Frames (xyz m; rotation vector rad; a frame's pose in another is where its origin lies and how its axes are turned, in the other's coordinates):
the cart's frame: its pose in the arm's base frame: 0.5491 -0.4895 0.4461 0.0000 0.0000 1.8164
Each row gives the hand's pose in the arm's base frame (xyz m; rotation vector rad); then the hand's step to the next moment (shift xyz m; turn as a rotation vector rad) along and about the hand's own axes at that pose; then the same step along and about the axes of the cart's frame.
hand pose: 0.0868 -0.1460 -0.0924 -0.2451 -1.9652 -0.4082
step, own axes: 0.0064 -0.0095 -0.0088 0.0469 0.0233 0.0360
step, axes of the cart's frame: -0.0122 0.0016 0.0075 0.0440 0.0318 0.0331
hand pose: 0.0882 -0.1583 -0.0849 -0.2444 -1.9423 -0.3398
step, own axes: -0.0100 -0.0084 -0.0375 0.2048 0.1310 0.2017
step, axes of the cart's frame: -0.0285 -0.0274 0.0034 0.2407 0.1564 0.1319
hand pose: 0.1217 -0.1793 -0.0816 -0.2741 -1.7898 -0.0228
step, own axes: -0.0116 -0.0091 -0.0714 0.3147 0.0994 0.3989
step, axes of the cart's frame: -0.0386 -0.0615 0.0070 0.3134 0.3630 0.1950
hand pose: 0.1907 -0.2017 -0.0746 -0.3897 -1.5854 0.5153
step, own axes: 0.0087 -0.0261 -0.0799 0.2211 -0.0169 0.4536
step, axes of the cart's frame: -0.0290 -0.0755 0.0245 0.1749 0.4391 0.1777
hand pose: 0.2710 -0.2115 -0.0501 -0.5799 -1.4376 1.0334
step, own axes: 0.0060 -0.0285 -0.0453 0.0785 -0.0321 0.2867
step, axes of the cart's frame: -0.0091 -0.0481 0.0224 0.0471 0.2782 0.0988
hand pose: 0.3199 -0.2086 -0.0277 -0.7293 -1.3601 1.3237
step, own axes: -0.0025 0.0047 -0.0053 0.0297 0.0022 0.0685
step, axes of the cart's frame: -0.0008 -0.0044 -0.0060 0.0243 0.0685 0.0171
